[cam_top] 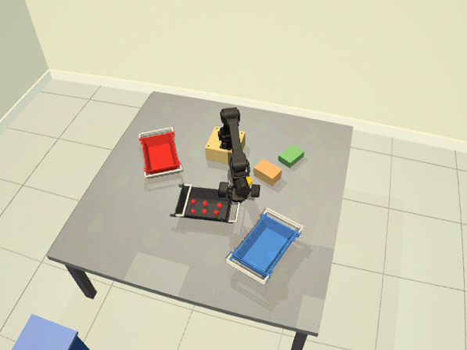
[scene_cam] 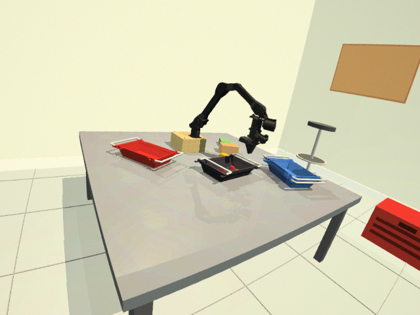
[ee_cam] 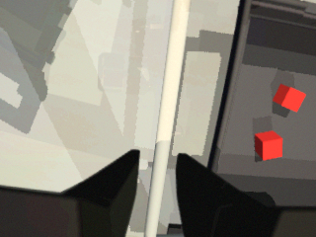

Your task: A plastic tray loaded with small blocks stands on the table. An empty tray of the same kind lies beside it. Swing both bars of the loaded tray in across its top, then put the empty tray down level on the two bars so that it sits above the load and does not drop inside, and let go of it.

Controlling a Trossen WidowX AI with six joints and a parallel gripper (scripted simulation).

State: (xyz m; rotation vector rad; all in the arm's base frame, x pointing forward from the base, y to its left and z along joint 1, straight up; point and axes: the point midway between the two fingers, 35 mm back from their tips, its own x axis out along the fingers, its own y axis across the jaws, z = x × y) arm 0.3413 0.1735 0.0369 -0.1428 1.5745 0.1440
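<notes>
The red tray is 520 mm to the right of my gripper tip, 230 mm behind it and 50 mm below it. Round my gripper tip: orange block 270 mm behind, 70 mm to the left, 70 mm below; then green block 430 mm behind, 160 mm to the left, 80 mm below; then yellow disc 200 mm behind, 90 mm below, 20 mm to the right.
</notes>
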